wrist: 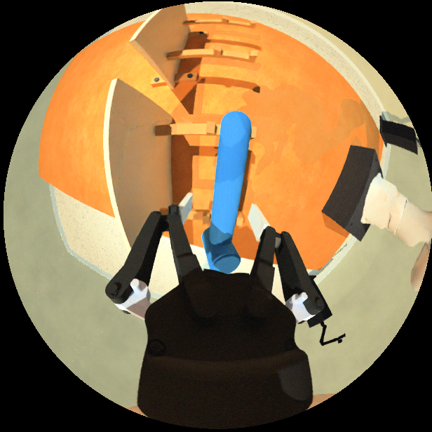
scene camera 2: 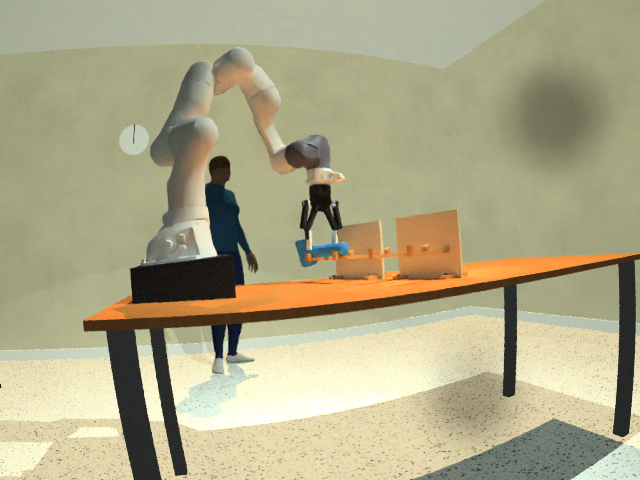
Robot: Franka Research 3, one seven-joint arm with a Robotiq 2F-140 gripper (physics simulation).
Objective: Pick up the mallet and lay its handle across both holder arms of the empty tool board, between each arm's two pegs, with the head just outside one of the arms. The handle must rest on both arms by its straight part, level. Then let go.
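The blue mallet [scene camera 2: 325, 250] [wrist: 231, 175] lies with its handle across both arms of the nearer tool board [scene camera 2: 364, 235] [wrist: 137, 150]. In the wrist view the handle passes between the pegs of the far arm [wrist: 192, 128] and of the near arm, which is partly hidden. The handle looks about level. The mallet head [scene camera 2: 306, 253] [wrist: 223, 257] is just outside the near arm. My gripper [scene camera 2: 321, 240] [wrist: 221, 205] is open, with one fingertip on each side of the handle near the head, apart from it in the wrist view.
A second upright board [scene camera 2: 429, 237] [wrist: 162, 45] with pegged arms stands farther along the orange table [scene camera 2: 289, 297] [wrist: 310, 200]. The robot's black base block [scene camera 2: 180, 279] [wrist: 352, 192] is at the other end. A person [scene camera 2: 224, 222] stands behind the table.
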